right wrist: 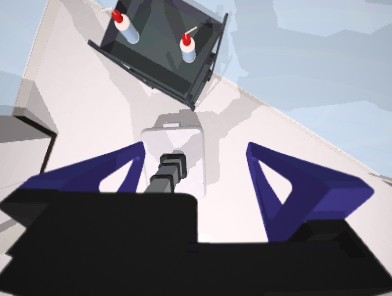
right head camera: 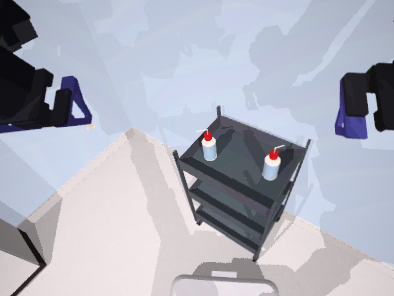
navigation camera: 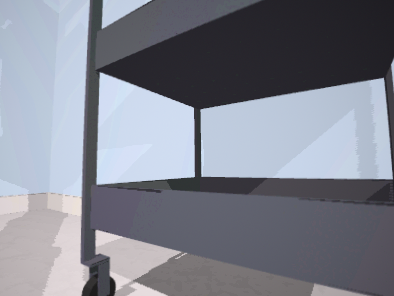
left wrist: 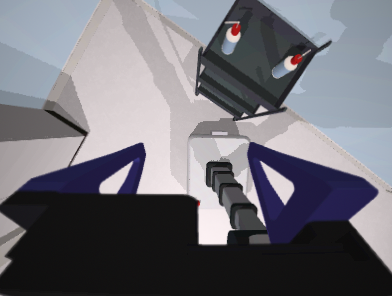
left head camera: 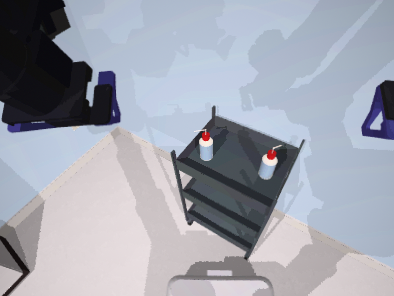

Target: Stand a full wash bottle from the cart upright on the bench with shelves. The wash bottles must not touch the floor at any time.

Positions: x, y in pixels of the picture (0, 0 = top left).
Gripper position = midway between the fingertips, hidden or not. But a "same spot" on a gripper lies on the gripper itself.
Labels:
my left gripper: right head camera; left wrist 196, 148; left head camera; not seen in the right wrist view (out of frame); not seen in the navigation camera view (out of frame)
same spot on my left gripper: point(right head camera: 61, 115) = point(left head camera: 103, 113)

